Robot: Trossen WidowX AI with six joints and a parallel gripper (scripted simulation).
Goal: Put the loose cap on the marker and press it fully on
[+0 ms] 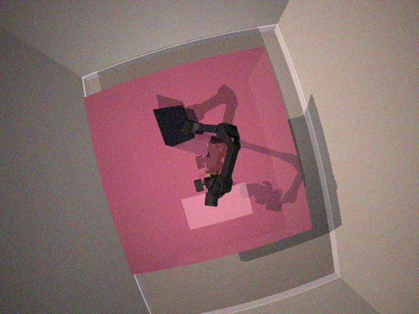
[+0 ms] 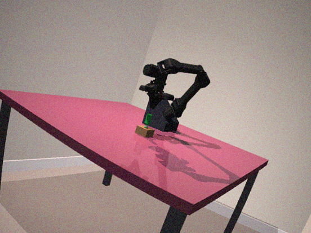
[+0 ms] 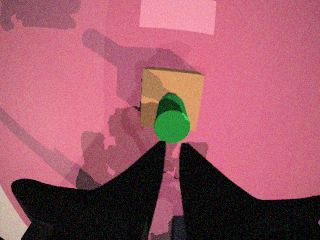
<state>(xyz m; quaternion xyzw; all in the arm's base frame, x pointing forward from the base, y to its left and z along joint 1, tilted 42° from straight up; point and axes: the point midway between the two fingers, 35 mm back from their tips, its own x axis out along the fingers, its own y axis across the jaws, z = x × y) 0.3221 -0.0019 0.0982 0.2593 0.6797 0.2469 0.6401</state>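
My gripper tip is 5 cm above the green cap. The rest, counted from my gripper tip: tan holder block 12 cm below.
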